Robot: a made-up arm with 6 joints. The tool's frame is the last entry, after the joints.
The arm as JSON. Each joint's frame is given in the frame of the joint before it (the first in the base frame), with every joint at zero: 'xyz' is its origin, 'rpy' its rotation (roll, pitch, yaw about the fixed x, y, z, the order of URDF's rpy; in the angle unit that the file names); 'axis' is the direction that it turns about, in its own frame. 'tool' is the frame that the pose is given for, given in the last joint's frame.
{
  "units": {
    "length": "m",
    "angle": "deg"
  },
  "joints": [
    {
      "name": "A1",
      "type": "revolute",
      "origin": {
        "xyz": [
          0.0,
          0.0,
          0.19
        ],
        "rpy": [
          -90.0,
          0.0,
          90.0
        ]
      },
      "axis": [
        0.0,
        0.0,
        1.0
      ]
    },
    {
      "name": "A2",
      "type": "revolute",
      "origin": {
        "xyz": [
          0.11,
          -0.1,
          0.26
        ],
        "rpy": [
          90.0,
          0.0,
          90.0
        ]
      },
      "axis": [
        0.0,
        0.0,
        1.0
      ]
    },
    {
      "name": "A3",
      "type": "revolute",
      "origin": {
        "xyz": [
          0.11,
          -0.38,
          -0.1
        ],
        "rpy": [
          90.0,
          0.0,
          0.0
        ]
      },
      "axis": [
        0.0,
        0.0,
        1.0
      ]
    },
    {
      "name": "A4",
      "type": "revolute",
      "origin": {
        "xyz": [
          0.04,
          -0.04,
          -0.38
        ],
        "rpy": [
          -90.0,
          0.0,
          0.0
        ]
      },
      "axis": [
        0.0,
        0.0,
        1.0
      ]
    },
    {
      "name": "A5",
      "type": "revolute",
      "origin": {
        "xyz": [
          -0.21,
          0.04,
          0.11
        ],
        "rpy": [
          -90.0,
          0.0,
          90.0
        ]
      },
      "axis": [
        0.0,
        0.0,
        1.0
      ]
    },
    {
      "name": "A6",
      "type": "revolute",
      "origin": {
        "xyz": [
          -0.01,
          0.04,
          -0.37
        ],
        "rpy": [
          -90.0,
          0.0,
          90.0
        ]
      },
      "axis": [
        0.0,
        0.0,
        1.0
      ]
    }
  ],
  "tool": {
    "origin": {
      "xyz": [
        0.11,
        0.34,
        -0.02
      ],
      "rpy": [
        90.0,
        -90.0,
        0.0
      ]
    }
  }
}
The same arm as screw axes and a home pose.
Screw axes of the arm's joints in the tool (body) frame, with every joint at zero. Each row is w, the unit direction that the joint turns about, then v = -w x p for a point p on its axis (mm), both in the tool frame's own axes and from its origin. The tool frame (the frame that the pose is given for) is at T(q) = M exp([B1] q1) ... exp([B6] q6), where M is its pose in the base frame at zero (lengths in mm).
B1 = (-1, 0, 0, 0, -550, 70)
B2 = (0, 1, 0, -650, 0, 50)
B3 = (1, 0, 0, 0, 540, -80)
B4 = (0, 1, 0, -500, 0, 50)
B5 = (0, 0, 1, 150, -10, 0)
B6 = (1, 0, 0, 0, 340, -110)
M: xyz -310 -70 -360 (mm) rpy 0 0 0 (deg, as in URDF)

